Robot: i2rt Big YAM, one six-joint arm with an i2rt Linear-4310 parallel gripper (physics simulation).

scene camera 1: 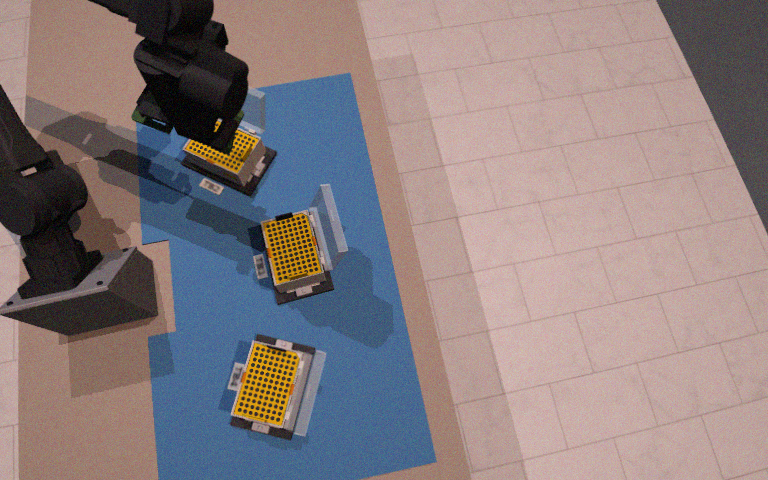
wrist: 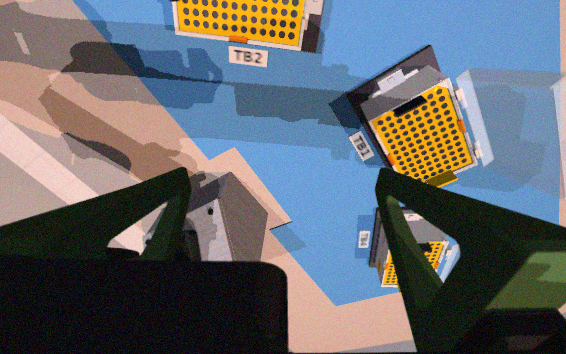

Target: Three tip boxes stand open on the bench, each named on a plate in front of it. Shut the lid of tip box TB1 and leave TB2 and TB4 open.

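Pixels of known places: gripper, fingertip midpoint: (scene camera 1: 200, 140) (wrist: 283, 178); arm's base, origin of the base link: (scene camera 1: 64, 277).
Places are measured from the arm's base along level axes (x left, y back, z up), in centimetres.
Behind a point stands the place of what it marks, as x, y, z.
Note:
Tip box TB1 (scene camera 1: 292, 249) {0.3, -35.4, -7.5} (wrist: 425, 135) {1.6, -35.7, -7.5} stands in the middle of the row, its yellow rack uncovered. Its clear lid (scene camera 1: 331, 226) {-0.2, -42.8, 1.4} (wrist: 475, 120) {1.5, -40.5, -6.5} stands raised along the side away from its name plate (scene camera 1: 259, 266) {0.2, -28.5, -13.0} (wrist: 361, 146) {0.2, -28.7, -13.0}. TB2 (scene camera 1: 243, 155) {19.2, -29.4, -5.8} (wrist: 240, 20) {21.3, -24.1, -7.5} is open at the far end, its clear lid (scene camera 1: 256, 110) {26.6, -33.1, -3.3} raised and partly hidden by the arm. TB4 (scene camera 1: 267, 384) {-21.4, -28.2, -7.5} (wrist: 390, 267) {-20.4, -25.0, -7.3} is open at the near end, its lid (scene camera 1: 310, 393) {-24.7, -35.6, 1.2} raised. My gripper (scene camera 1: 189, 131) {14.1, -25.7, 9.6} (wrist: 283, 178) {14.1, -25.7, 9.6} is open and empty, above the TB2 side in the scene view, away from TB1.
The boxes stand on a blue mat (scene camera 1: 373, 418) {-29.7, -43.8, -13.2} (wrist: 300, 185) {-2.1, -17.7, -13.2} on the tan bench. A grey wedge-shaped base (scene camera 1: 116, 294) {-5.2, -9.4, 2.7} (wrist: 240, 215) {1.0, -9.3, -7.4} with a black arm on it stands at the left of the scene view. Raised lids stick up beside the boxes.

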